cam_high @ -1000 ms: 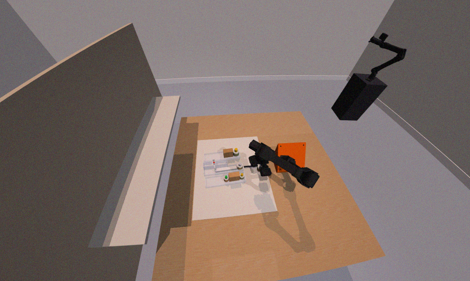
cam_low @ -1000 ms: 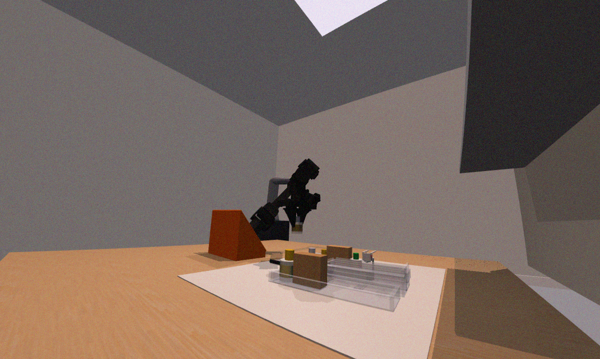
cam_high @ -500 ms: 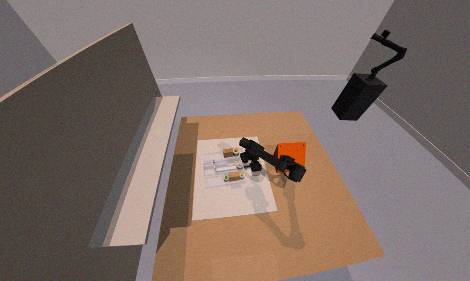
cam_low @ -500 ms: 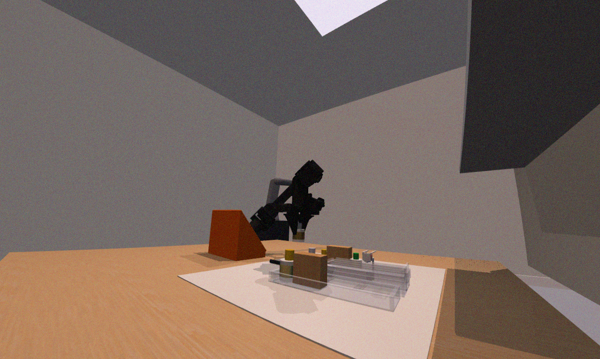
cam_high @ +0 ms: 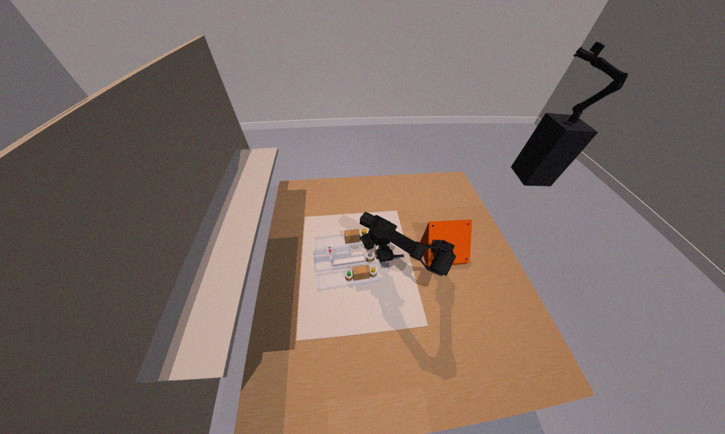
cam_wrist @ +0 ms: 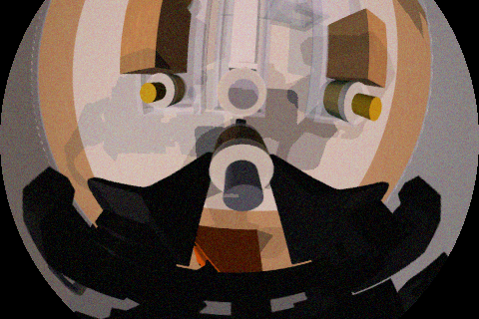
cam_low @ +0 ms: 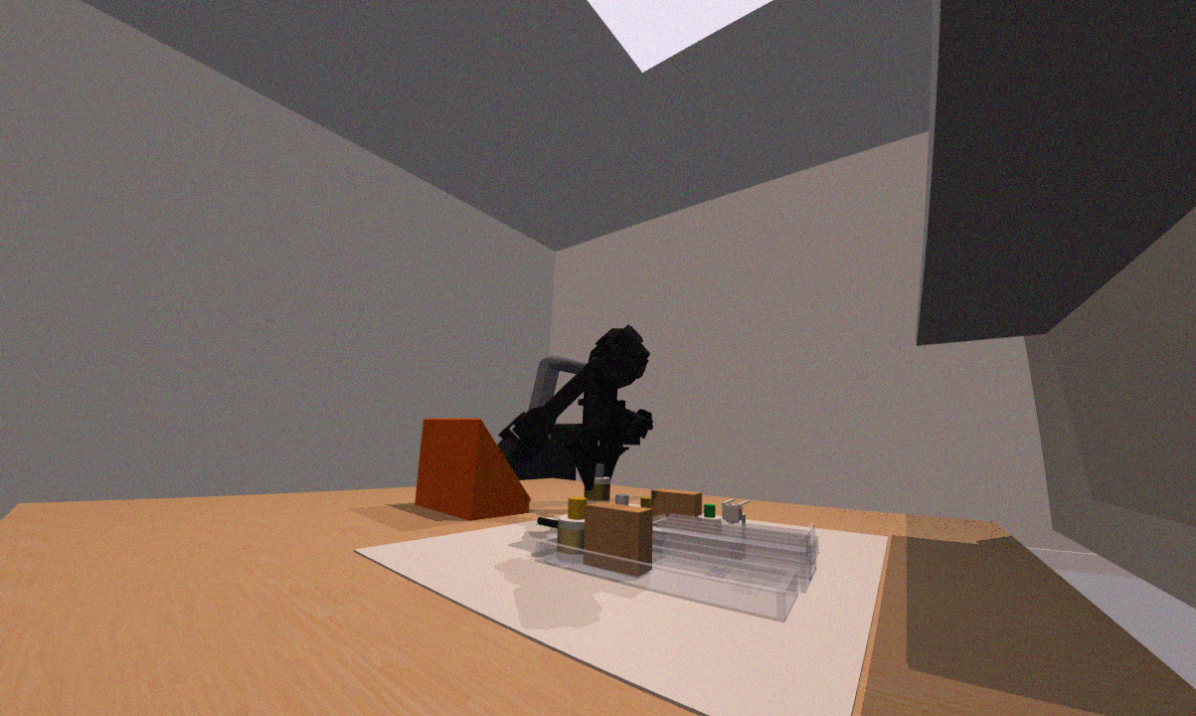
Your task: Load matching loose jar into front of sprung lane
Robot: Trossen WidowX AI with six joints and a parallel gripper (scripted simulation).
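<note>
Right now my gripper tip is 60 mm past the black rod, 10 mm to the left of it and 70 mm above it. From my gripper tip the other things lie so: ledge 550 mm ahead, 70 mm to the left, 290 mm above.
</note>
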